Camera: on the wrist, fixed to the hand. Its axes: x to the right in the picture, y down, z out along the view.
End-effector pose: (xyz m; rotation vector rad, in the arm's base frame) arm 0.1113 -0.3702 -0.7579 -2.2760 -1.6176 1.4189
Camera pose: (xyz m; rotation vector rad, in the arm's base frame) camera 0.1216 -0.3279 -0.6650 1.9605 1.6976 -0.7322
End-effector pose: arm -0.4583 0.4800 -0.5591 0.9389 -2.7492 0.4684
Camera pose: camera -0.3946 0.4828 -0.4787 0.6988 -2.6263 -0.3574
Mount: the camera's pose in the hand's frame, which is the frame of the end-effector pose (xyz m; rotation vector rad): -0.0282 -0.0561 -0.0811 -0.6217 0.0234 0.0440
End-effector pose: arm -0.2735 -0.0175 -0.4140 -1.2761 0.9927 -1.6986
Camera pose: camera -0.3539 0.0410 -0.3889 -1.5990 1.6293 -1.4159
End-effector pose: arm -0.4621 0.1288 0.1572 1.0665 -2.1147 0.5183
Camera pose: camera -0.3717 0.1612 0.1931 0.6502 -2.0715 -0.1153
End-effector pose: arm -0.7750 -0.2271 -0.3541 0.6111 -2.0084 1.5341
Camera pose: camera -0.7064 -0.1618 -0.3148 0.2920 -2.3236 0.8459
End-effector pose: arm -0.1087 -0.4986 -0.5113 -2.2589 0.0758 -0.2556
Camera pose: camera -0.1550 -0.5194 -0.4222 -2.8667 0.2455 -0.2594
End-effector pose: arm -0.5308 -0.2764 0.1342 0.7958 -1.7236 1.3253
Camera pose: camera -0.4519 -0.2118 0.1458 0.3815 -1.9842 0.7403
